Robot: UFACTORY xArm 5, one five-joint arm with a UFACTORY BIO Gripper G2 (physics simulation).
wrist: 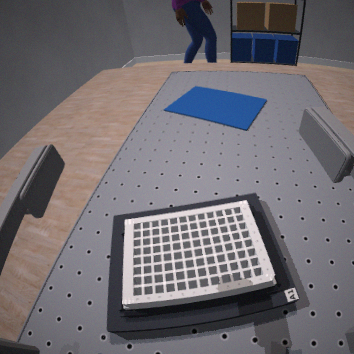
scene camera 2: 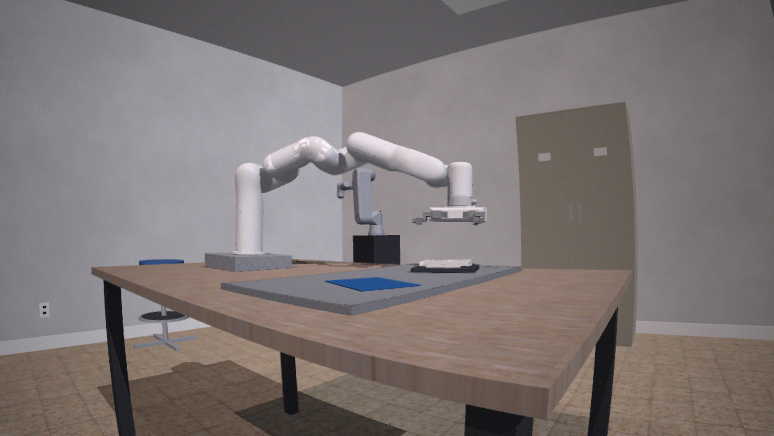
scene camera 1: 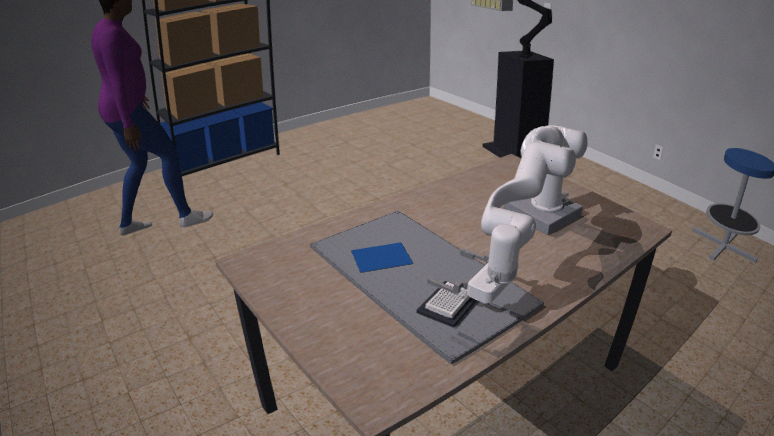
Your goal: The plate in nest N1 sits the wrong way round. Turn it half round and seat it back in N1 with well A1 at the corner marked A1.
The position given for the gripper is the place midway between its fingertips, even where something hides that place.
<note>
In view: the gripper (scene camera 1: pixel 445 265), a white well plate (scene camera 1: pixel 445 303), a black nest (wrist: pixel 178 315) and a flat blue rectangle (scene camera 1: pixel 392 255).
The white well plate is seen too in the wrist view (wrist: pixel 210 252). The gripper is seen too in the wrist view (wrist: pixel 175 133). The flat blue rectangle shows as well in the wrist view (wrist: pixel 238 110).
</note>
